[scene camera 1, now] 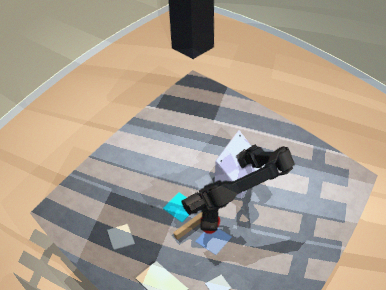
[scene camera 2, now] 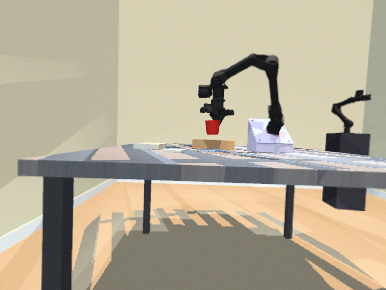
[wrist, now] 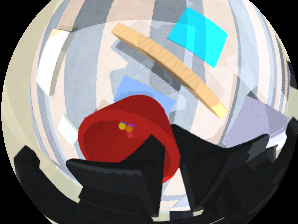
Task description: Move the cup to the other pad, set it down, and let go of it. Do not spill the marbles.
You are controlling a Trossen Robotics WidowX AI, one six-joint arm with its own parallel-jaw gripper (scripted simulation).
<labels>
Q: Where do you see a red cup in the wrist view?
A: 99, 138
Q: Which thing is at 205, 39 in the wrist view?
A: A cyan pad.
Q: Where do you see a blue pad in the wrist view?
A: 128, 86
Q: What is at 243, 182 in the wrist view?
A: My gripper.
</labels>
